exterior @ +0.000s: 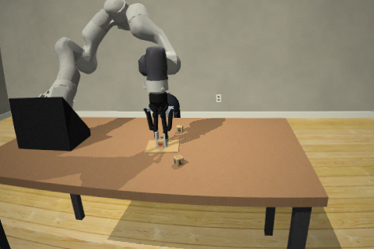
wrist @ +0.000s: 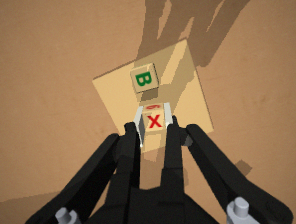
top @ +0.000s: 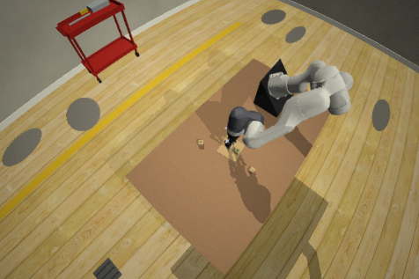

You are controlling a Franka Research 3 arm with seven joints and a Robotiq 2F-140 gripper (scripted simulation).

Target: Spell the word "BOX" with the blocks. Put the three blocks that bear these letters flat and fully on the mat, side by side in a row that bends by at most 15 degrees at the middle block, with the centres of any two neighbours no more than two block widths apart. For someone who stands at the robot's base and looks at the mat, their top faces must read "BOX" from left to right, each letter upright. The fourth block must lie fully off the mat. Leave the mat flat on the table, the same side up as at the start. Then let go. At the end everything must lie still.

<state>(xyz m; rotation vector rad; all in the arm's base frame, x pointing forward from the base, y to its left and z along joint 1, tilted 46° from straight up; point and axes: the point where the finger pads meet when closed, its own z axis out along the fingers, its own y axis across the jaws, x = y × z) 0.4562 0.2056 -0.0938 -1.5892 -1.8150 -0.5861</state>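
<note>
My hand is 1 cm to the right of the tan mat and 4 cm above it. Round my hand: O block 13 cm ahead, 14 cm to the right, 2 cm below.
</note>
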